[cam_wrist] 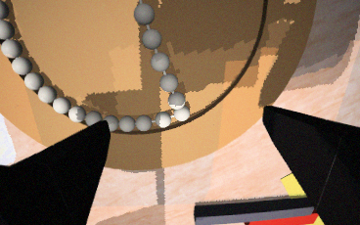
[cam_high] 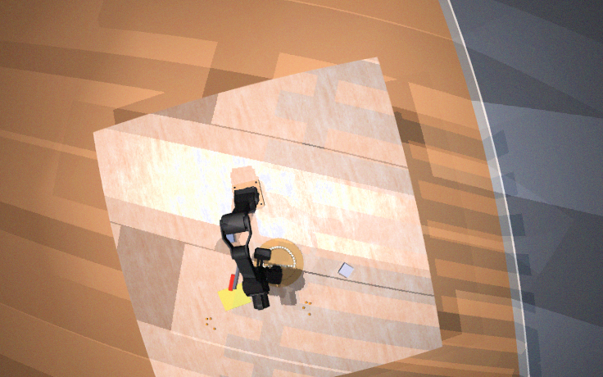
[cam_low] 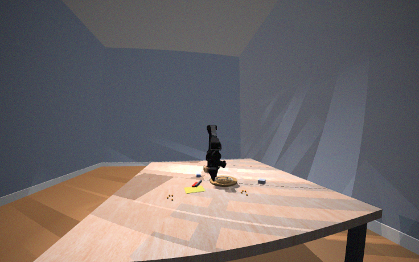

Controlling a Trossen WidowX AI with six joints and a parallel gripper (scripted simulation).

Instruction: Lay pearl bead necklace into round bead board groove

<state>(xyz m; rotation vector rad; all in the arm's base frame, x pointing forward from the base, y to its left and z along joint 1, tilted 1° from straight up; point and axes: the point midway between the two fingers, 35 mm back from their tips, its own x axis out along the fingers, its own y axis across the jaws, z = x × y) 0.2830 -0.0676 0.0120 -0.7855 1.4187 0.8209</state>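
My gripper tip is now 1 cm short of the round bead board, 6 cm to the right of it and 1 cm above it. Also, from my gripper tip: blue block 16 cm behind, 8 cm to the right, 1 cm below; yellow note 7 cm ahead, 17 cm to the right, 2 cm below; red marker 14 cm to the right, 2 cm below.
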